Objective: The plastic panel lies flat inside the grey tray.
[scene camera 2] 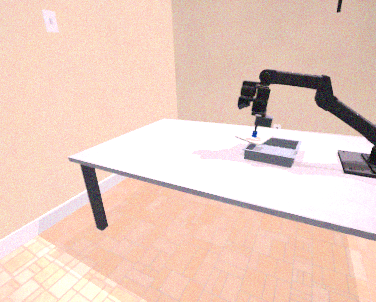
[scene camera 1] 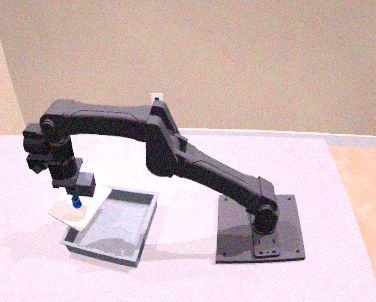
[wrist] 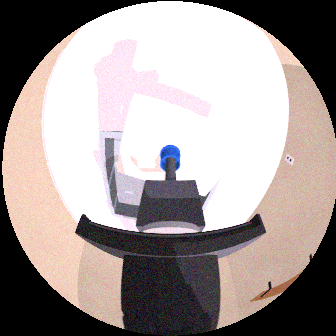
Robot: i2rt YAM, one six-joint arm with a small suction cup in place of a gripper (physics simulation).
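Scene:
A white panel point(scene camera 1: 63, 210) is carried by my suction cup point(scene camera 1: 76, 183), and the panel touches nothing else. On the table rests a grey tray point(scene camera 1: 117, 233).

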